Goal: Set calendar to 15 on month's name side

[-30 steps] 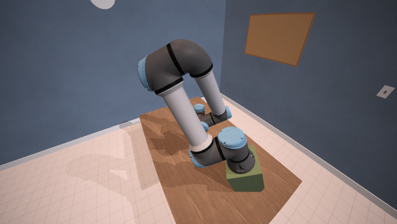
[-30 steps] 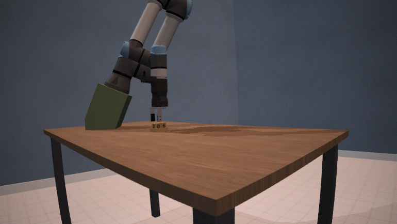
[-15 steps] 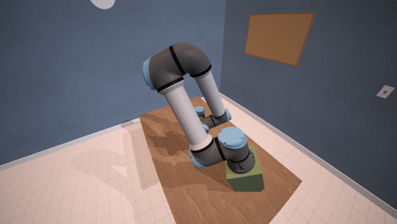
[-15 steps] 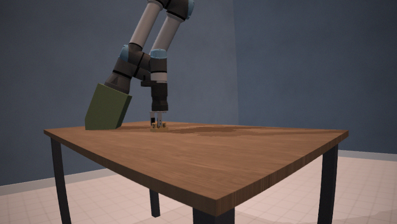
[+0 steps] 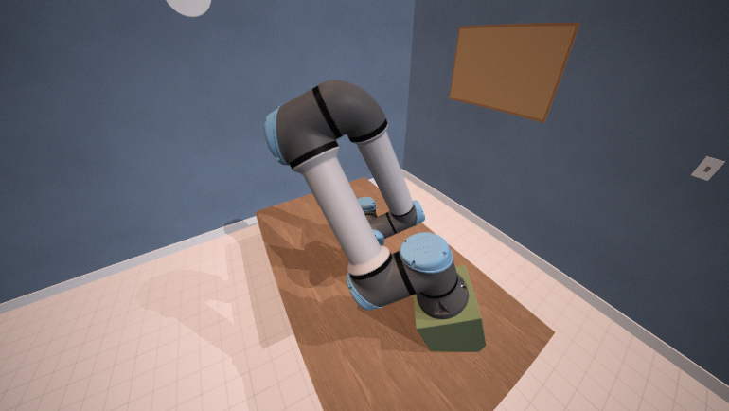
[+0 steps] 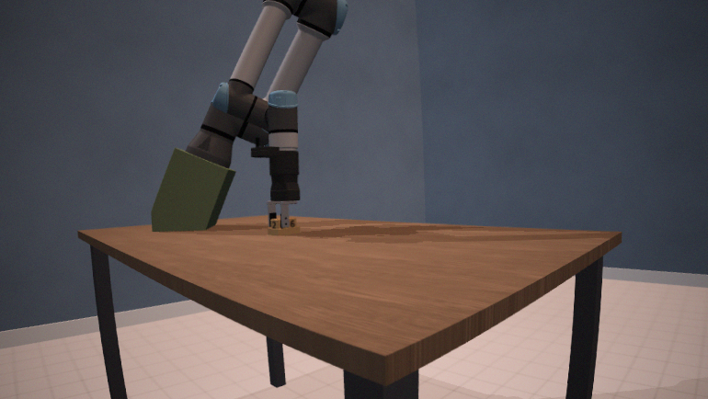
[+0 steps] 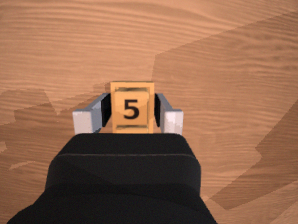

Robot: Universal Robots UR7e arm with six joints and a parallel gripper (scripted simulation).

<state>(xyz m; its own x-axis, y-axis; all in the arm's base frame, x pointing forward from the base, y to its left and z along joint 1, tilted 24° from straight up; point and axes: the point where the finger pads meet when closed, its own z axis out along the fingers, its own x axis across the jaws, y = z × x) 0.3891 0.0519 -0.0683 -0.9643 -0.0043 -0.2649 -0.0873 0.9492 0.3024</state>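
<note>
Right now my hand is 10 mm above the wooden cube. Also, from my hand: wooden tray (30 mm below, 20 mm to the left).
</note>
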